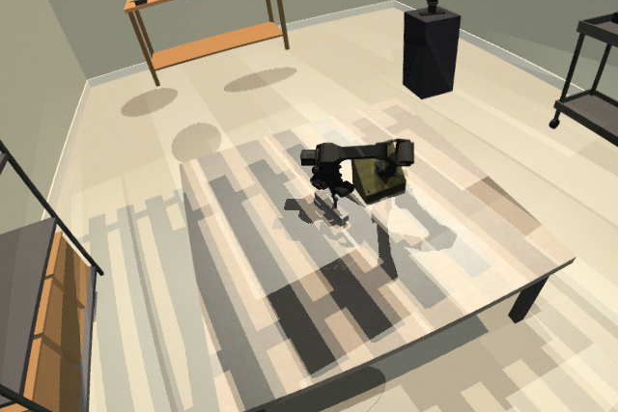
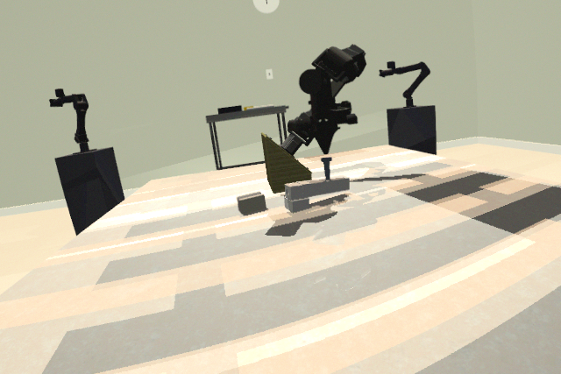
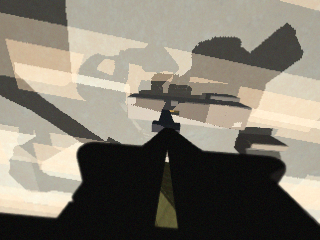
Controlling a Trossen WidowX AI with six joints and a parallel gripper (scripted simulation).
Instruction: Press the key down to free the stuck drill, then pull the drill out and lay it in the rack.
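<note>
Right now my gripper tip is 40 mm above the dark blue t-shaped piece. Round my gripper tip: grey housing block: 10 mm ahead, 40 mm to the right, 90 mm below; then grey rack: 20 mm behind, 220 mm to the right, 110 mm below; then drill: 10 mm ahead, 60 mm to the right, 80 mm below.
</note>
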